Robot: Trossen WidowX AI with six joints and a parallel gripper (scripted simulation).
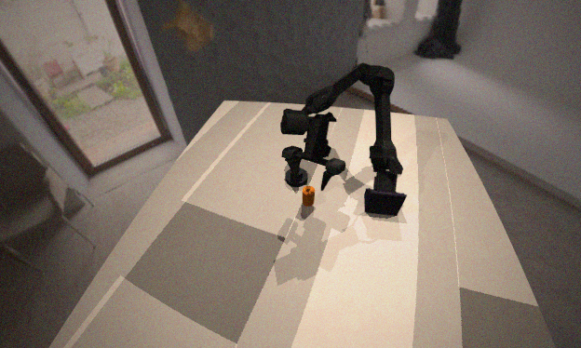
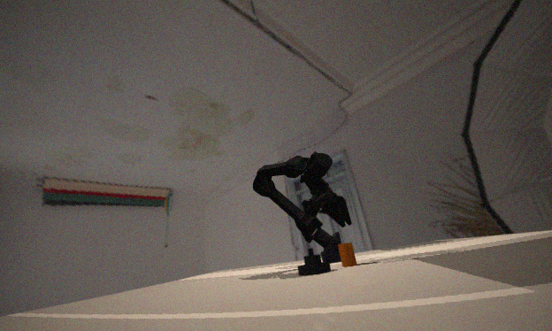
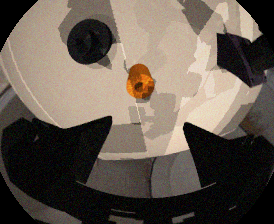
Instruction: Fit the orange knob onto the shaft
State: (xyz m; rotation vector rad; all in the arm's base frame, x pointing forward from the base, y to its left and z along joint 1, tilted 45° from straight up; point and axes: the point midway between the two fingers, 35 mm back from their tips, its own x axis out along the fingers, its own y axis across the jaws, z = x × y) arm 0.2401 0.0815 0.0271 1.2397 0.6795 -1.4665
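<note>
The orange knob lies 8 cm below my gripper tip and 2 cm to the right of it. Also, from my gripper tip: round dark pedestal: 12 cm to the right, 8 cm below, 6 cm ahead.
</note>
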